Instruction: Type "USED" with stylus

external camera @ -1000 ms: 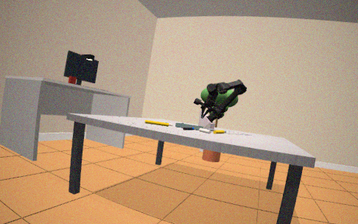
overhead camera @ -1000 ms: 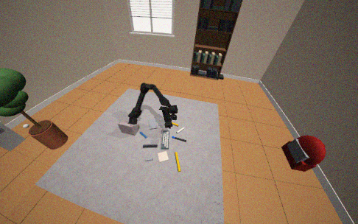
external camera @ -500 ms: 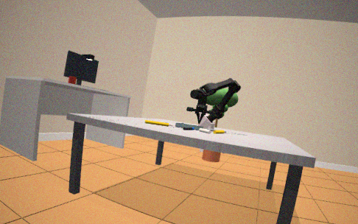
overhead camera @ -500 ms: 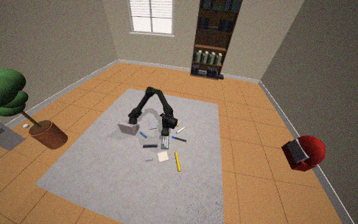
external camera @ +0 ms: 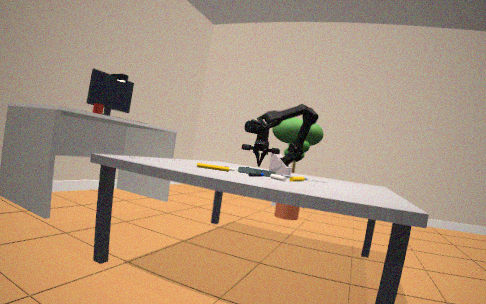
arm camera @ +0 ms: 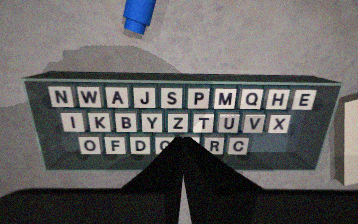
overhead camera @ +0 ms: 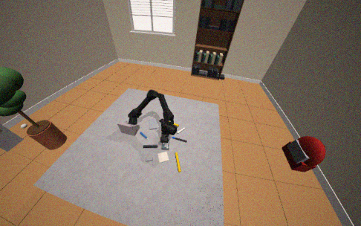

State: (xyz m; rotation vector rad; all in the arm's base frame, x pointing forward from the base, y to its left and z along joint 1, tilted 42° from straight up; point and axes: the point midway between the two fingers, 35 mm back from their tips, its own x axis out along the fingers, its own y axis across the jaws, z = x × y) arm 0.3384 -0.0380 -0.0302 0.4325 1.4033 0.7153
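The blue stylus is 190 mm behind my gripper tip, 30 mm below it and 20 mm to the right of it. Round my gripper tip: dark pen: 100 mm ahead, 40 mm to the left, 30 mm below; white pad: 160 mm to the right, 40 mm below, 30 mm ahead; black bar: 110 mm behind, 100 mm to the right, 30 mm below.
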